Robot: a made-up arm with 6 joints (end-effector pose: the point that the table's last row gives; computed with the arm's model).
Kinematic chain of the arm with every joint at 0, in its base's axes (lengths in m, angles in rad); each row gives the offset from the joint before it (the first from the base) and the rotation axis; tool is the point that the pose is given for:
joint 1: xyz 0 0 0.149 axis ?
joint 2: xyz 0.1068 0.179 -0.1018 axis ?
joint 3: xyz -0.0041 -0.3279 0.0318 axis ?
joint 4: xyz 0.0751 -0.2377 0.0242 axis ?
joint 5: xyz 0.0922 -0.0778 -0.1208 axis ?
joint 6: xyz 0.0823 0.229 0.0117 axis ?
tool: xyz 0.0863 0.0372 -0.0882
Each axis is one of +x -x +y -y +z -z.
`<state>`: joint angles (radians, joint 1 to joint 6).
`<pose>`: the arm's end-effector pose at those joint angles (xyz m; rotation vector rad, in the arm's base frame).
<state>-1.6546 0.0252 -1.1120 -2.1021 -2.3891 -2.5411</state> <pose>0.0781 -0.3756 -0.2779 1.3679 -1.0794 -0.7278</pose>
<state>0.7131 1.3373 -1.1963 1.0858 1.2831 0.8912</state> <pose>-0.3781 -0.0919 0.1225 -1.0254 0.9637 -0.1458</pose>
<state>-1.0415 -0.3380 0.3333 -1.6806 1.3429 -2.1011</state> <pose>0.2337 -0.0640 -0.1117 0.5106 -1.3693 1.4106</pose>
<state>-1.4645 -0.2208 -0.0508 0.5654 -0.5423 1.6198</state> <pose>0.6392 -0.1342 -0.0013 -2.8882 0.8460 0.3811</pose>
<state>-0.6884 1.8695 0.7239 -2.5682 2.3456 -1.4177</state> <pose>-0.5931 0.2890 0.2627 1.5258 -1.5291 -0.6990</pose>
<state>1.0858 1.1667 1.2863 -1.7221 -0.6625 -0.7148</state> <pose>-0.0774 -0.2187 -0.2999 -0.4284 0.9670 -0.4735</pose>
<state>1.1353 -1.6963 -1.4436 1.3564 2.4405 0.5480</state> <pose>0.7010 0.4903 -0.1057 0.9349 -0.1453 -0.8525</pose>
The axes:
joint 1: -x
joint 2: -z
joint 3: +x
joint 4: -y
joint 5: +z
joint 6: +x

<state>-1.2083 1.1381 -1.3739 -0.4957 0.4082 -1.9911</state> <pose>-0.2778 -0.0946 -0.0384 -1.2944 0.9676 1.4082</pose>
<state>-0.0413 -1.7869 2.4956 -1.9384 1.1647 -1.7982</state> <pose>0.3774 0.1849 -0.0073 -2.4676 -0.1413 -1.3819</pose>
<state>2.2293 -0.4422 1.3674 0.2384 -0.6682 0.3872</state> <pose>0.7024 -0.2768 0.2218 -0.5145 -0.1858 -0.5866</pose>
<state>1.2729 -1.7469 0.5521 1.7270 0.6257 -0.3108</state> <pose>0.4793 0.1879 -0.3251 0.1682 -0.5234 1.5425</pose>
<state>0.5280 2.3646 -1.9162 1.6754 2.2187 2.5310</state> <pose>-0.2411 0.4797 0.2202 1.0705 1.6980 -1.8729</pose>
